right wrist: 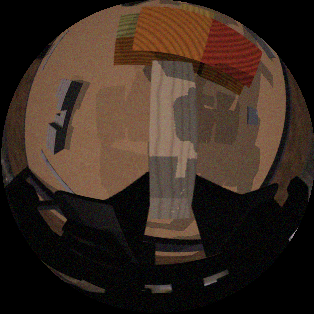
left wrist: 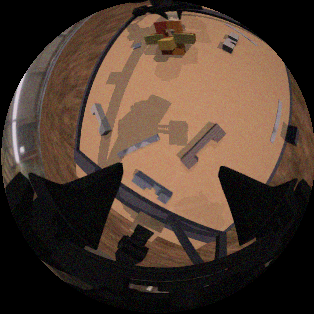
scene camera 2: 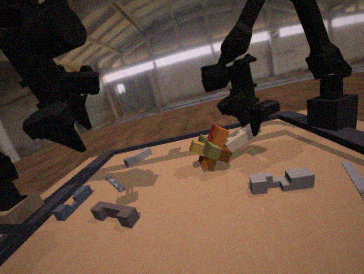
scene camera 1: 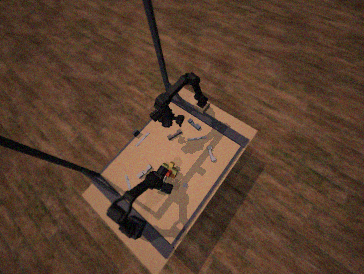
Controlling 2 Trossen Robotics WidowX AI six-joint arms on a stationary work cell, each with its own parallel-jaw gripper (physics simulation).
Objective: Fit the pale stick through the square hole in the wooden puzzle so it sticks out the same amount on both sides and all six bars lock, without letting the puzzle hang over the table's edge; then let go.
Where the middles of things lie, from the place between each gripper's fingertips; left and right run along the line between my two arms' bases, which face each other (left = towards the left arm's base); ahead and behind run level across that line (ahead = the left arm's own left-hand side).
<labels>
Now: the pale stick (right wrist: 173, 107) 4 cm to the left of my right hand and 1 cm behind it.
Now: the pale stick 80 mm ahead of my left hand, 370 mm to the right of it and 130 mm below it.
</labels>
